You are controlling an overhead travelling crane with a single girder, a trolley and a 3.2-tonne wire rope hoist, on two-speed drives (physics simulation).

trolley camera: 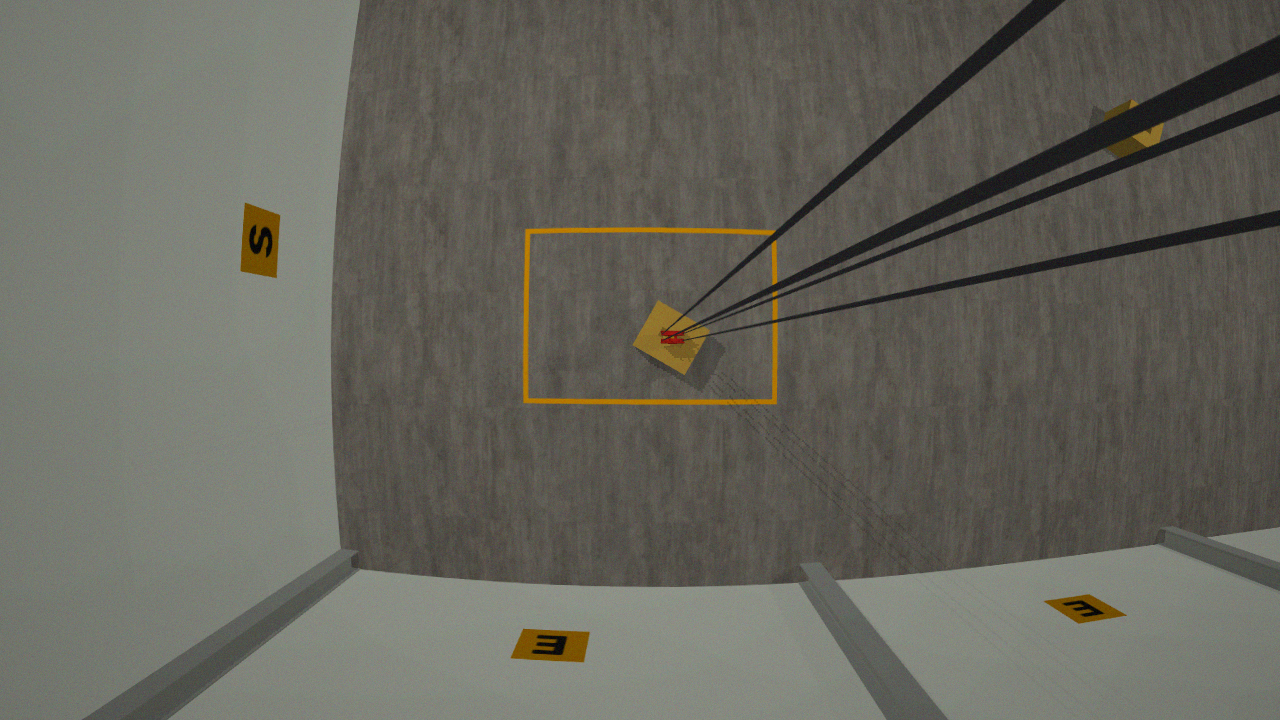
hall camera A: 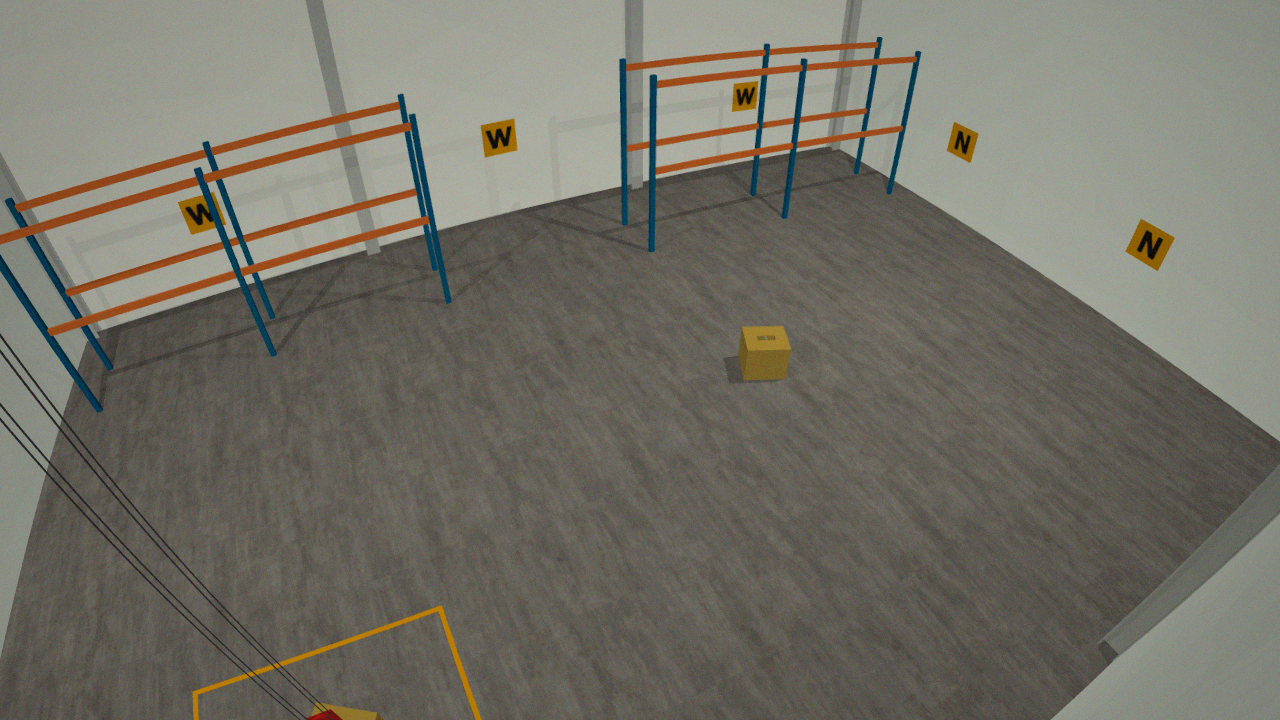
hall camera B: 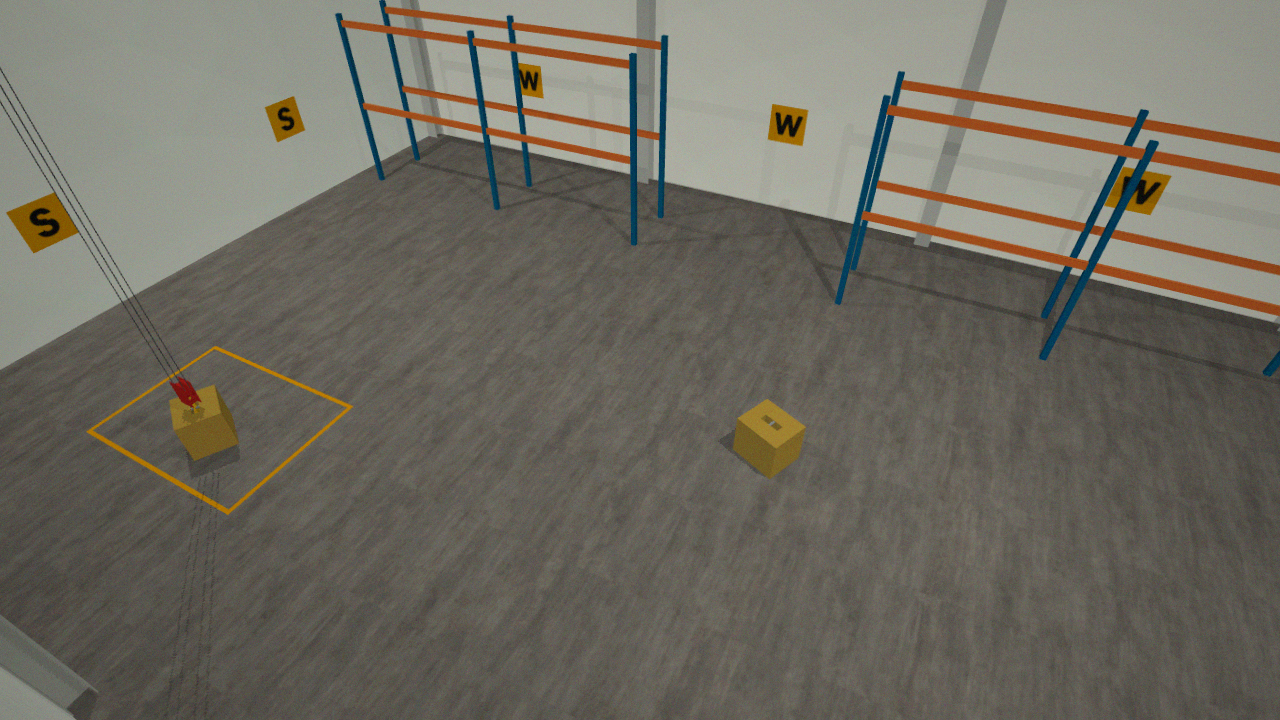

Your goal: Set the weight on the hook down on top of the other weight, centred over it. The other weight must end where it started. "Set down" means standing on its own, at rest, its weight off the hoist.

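Observation:
A yellow block weight (hall camera A: 356, 713) (hall camera B: 207, 436) (trolley camera: 651, 335) hangs from the red hook block on its ropes. Its shadow lies apart from its lower edge in hall camera B, so it is a little above the floor. The hook (hall camera B: 192, 407) (trolley camera: 672, 337) is shut on this weight at its top. In hall camera A, part of the weight and of the red block shows at the bottom edge. The other yellow weight (hall camera A: 764, 360) (hall camera B: 768, 443) (trolley camera: 1133, 143) stands upright on the floor, well apart from the hanging one. Ropes partly cover it in the trolley camera.
An orange marked rectangle (hall camera A: 317, 650) (hall camera B: 282, 377) (trolley camera: 525, 313) on the floor lies below the hanging weight. Two blue and orange racks (hall camera A: 652, 170) (hall camera B: 633, 152) stand along the W wall. The S wall (trolley camera: 179, 402) is beyond the rectangle's far side from the other weight.

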